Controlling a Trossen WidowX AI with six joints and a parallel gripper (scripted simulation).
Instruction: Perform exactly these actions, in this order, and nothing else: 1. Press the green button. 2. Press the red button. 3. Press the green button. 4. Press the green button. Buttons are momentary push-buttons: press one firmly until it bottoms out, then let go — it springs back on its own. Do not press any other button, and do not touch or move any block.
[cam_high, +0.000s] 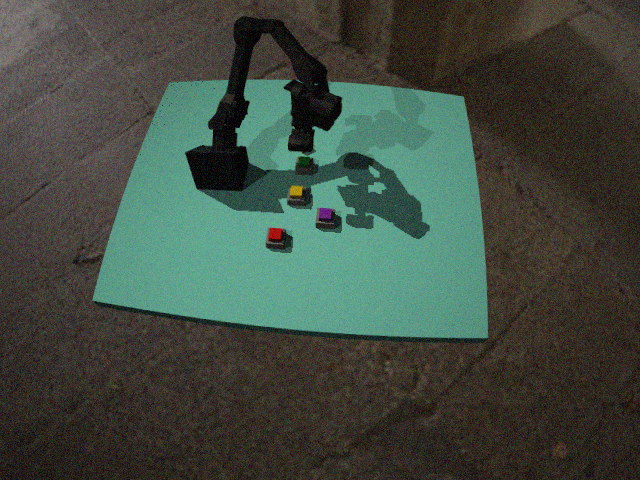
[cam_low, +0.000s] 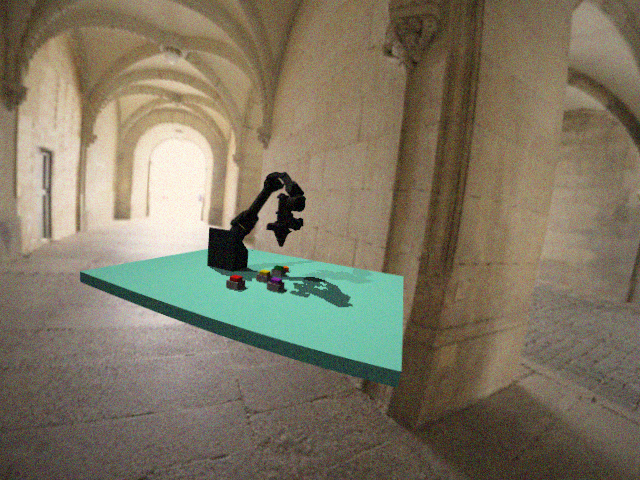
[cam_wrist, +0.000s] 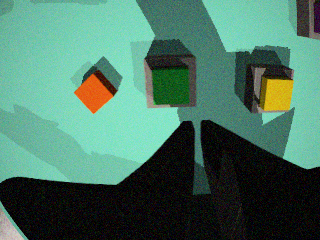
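My gripper tip is now 10 mm to the right of the green button and 100 mm above it. The rest, counted from my gripper tip: yellow button: 30 mm behind, 90 mm to the right, 100 mm below; orange block: 90 mm to the left, 120 mm below; purple button: 50 mm ahead, 170 mm to the right, 100 mm below.
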